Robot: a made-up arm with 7 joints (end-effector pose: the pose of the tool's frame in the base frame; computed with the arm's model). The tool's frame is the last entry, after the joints.
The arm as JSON. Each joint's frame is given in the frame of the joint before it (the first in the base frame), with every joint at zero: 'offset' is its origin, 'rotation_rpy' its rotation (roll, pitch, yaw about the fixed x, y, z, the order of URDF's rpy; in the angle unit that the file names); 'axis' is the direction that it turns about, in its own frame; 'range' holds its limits. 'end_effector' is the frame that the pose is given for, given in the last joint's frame.
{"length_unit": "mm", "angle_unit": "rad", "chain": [
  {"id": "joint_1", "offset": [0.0, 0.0, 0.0], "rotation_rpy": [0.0, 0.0, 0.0], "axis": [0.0, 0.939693, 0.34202], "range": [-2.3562, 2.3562]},
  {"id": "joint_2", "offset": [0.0, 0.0, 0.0], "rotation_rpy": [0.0, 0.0, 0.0], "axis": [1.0, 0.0, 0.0], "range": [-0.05, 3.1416]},
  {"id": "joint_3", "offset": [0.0, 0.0, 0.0], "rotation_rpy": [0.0, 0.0, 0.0], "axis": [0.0, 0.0, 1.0], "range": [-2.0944, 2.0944]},
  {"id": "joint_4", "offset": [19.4, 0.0, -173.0], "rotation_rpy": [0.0, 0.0, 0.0], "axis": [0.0, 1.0, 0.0], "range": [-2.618, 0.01]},
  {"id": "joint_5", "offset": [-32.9, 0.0, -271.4], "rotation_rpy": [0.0, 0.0, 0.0], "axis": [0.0, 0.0, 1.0], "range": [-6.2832, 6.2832]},
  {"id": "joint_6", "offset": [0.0, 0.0, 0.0], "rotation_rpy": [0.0, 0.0, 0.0], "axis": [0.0, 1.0, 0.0], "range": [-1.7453, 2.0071]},
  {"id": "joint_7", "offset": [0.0, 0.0, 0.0], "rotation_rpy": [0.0, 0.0, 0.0], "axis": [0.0, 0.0, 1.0], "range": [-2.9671, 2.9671]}
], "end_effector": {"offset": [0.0, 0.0, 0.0], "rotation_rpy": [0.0, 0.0, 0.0]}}
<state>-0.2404 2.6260 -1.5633 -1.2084 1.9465 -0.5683 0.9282</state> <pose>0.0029 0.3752 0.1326 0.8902 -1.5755 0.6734</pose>
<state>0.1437 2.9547 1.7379 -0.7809 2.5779 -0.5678 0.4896</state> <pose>0.0306 -0.1090 0.4165 2.2882 2.0044 0.2845</pose>
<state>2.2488 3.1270 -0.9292 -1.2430 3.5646 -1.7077 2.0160</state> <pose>0.0535 0.3690 -0.1288 -0.3146 -1.6003 0.6211</pose>
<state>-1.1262 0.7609 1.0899 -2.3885 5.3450 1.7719 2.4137</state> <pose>-0.0299 0.1289 0.1869 0.9756 0.9496 -1.2864</pose>
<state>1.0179 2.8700 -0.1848 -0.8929 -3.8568 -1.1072 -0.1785</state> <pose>0.3447 0.2414 0.0559 0.9887 -1.9203 -0.8238</pose>
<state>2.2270 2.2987 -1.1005 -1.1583 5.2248 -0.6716 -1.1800</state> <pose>-0.1463 0.3626 0.0967 2.7170 0.2465 1.0090</pose>
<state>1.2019 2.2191 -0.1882 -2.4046 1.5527 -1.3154 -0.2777</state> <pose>0.0408 0.0825 -0.2067 -0.3934 -1.3459 -0.2748</pose>
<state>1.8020 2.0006 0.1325 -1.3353 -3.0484 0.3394 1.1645</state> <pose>-0.0062 0.3441 -0.1719 0.1669 -0.3012 2.7452</pose>
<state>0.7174 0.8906 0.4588 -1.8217 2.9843 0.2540 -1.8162</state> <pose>0.1624 0.2420 -0.1354 -0.0396 -1.5156 0.1681</pose>
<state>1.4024 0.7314 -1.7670 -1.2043 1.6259 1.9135 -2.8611</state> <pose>-0.3780 -0.1133 -0.0547 -3.0100 -0.8215 0.2960</pose>
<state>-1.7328 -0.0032 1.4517 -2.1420 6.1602 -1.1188 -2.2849</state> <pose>0.1346 0.1966 0.1290 2.0207 0.0428 1.9236</pose>
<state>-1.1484 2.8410 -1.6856 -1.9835 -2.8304 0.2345 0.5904</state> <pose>0.0725 0.2858 0.0318 -1.1711 -1.1156 2.0702</pose>
